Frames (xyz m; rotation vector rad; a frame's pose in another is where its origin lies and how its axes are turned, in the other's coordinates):
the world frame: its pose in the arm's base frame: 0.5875 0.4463 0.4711 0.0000 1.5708 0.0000
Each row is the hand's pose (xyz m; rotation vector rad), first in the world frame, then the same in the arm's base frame.
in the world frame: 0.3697 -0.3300 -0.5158 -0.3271 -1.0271 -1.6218
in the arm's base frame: 0.0717 0.1163 0.1014 -1.3006 0.1982 -0.8640
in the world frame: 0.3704 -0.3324 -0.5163 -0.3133 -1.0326 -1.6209
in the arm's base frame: 0.0712 0.1139 0.1007 -1.2899 0.1944 -0.8721
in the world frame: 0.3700 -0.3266 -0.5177 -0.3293 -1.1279 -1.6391
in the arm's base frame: 0.0698 0.1197 0.1011 -1.2947 0.0943 -0.8615
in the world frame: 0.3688 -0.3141 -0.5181 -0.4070 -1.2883 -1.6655
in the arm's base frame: 0.0694 0.1322 0.1023 -1.3312 -0.0776 -0.8083
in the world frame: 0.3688 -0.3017 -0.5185 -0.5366 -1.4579 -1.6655
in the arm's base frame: 0.0690 0.1446 0.1023 -1.3792 -0.2554 -0.7070
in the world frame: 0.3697 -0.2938 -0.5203 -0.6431 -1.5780 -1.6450
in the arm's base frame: 0.0672 0.1525 0.1014 -1.4078 -0.3777 -0.6164
